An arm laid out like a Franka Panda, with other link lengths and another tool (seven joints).
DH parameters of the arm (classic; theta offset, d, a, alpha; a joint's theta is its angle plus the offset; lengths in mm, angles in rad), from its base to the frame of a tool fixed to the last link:
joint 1: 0 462.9 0 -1.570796
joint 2: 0 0 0 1.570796
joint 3: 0 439.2 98.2 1.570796
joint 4: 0 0 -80.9 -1.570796
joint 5: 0 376.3 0 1.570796
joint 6: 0 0 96.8 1.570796
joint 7: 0.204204 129 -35.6 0.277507
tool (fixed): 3.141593 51.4 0 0
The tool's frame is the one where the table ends.
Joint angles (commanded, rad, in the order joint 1, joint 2, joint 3, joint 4, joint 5, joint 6, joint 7), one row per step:
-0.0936 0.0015 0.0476 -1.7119 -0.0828 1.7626 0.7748
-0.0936 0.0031 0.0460 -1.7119 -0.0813 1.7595 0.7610
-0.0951 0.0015 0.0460 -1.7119 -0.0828 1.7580 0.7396
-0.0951 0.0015 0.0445 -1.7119 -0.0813 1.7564 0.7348
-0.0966 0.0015 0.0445 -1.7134 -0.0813 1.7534 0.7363
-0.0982 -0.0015 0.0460 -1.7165 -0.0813 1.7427 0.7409
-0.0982 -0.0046 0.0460 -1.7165 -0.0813 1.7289 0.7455
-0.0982 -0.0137 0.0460 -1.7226 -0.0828 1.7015 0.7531
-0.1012 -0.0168 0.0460 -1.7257 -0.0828 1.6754 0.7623
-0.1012 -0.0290 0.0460 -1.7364 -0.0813 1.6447 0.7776
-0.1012 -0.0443 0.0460 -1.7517 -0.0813 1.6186 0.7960
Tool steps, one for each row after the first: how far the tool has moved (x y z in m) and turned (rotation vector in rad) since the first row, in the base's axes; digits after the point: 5 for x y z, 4 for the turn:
-0.00059 -0.00083 -0.00120 0.0011 0.0058 0.0117
-0.00213 -0.00207 -0.00048 -0.0014 0.0075 0.0316
-0.00258 -0.00274 -0.00060 0.0000 0.0094 0.0345
-0.00329 -0.00358 -0.00159 0.0003 0.0138 0.0313
-0.00632 -0.00350 -0.00234 0.0010 0.0241 0.0257
-0.00947 -0.00337 -0.00183 0.0015 0.0344 0.0200
-0.01762 -0.00326 -0.00203 0.0010 0.0582 0.0104
-0.02336 -0.00474 -0.00395 0.0023 0.0834 -0.0039
-0.03350 -0.00390 -0.00465 0.0044 0.1112 -0.0218
-0.04438 -0.00318 -0.00544 0.0042 0.1358 -0.0424

